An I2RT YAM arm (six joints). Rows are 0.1 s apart.
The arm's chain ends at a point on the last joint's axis. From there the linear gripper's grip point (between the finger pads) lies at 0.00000 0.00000 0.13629 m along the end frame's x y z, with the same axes.
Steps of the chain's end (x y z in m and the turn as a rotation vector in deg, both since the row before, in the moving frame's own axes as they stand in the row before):
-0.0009, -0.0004, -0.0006, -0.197, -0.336, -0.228
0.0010, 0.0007, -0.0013, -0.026, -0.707, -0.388
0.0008, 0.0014, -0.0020, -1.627, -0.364, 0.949
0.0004, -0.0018, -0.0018, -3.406, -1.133, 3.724
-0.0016, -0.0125, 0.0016, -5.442, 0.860, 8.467
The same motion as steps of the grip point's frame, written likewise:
-0.0017, 0.0001, -0.0006, -0.197, -0.336, -0.228
-0.0007, 0.0008, -0.0013, -0.026, -0.707, -0.388
-0.0001, 0.0053, -0.0021, -1.627, -0.364, 0.949
-0.0026, 0.0062, -0.0021, -3.406, -1.133, 3.724
-0.0005, 0.0005, 0.0010, -5.442, 0.860, 8.467

